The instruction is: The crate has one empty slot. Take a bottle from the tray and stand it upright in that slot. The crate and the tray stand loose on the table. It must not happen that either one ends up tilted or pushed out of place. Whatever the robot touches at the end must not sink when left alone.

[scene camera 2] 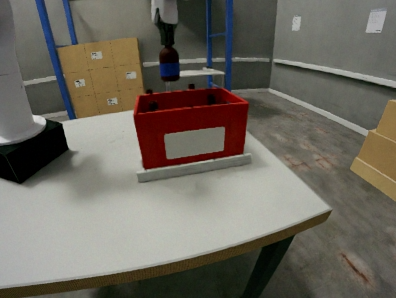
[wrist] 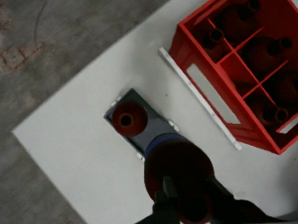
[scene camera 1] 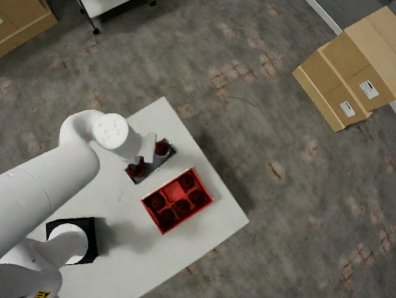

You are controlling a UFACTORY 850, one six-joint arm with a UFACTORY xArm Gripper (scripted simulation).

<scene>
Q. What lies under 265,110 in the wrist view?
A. A bottle.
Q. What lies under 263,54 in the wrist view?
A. A bottle.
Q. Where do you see a dark tray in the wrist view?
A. At 157,125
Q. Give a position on a bottle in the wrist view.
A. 129,119
</scene>
